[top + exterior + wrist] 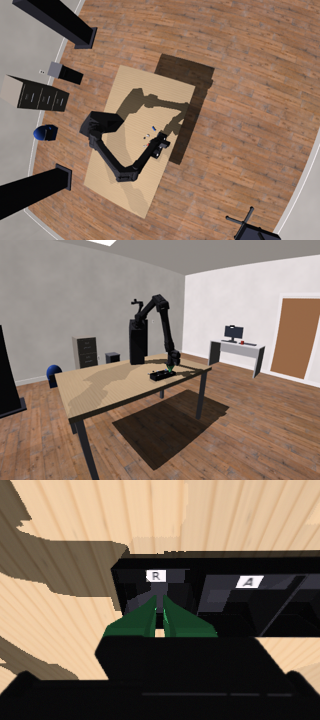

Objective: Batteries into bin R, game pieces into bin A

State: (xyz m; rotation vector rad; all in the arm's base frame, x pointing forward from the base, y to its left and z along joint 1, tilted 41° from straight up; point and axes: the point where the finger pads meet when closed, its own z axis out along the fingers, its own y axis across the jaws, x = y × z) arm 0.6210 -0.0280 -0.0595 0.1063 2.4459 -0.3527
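Now: the red die 120 mm behind my hand, 100 mm to the right of it and 30 mm below it. Round my hand: black bolt (100 mm behind, 50 mm to the right, 30 mm below); blue battery (100 mm behind, 70 mm to the left, 30 mm below); black divided bin (80 mm to the right, 20 mm below, 20 mm behind).
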